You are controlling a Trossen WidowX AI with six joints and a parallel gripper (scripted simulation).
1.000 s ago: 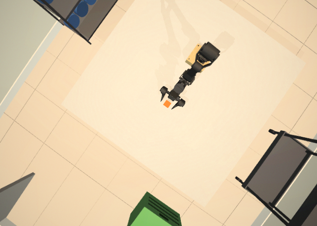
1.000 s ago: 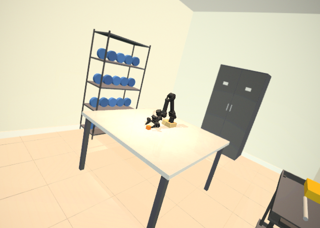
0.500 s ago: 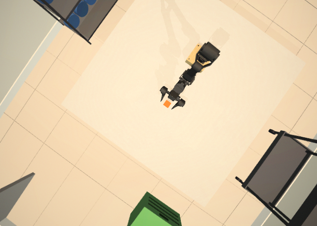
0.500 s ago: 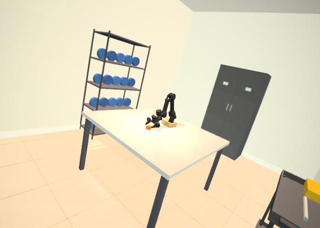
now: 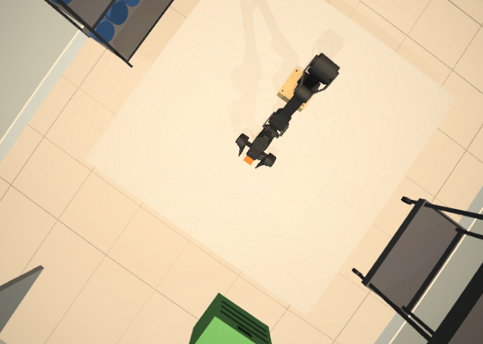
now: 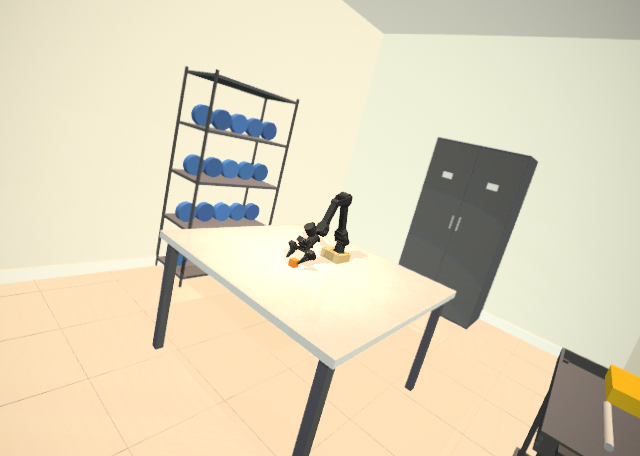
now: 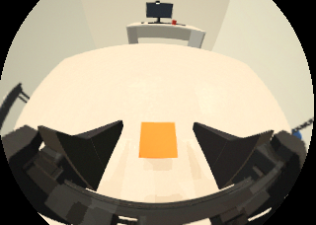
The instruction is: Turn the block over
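The orange block is 3 cm behind my gripper tip and 2 cm below it.
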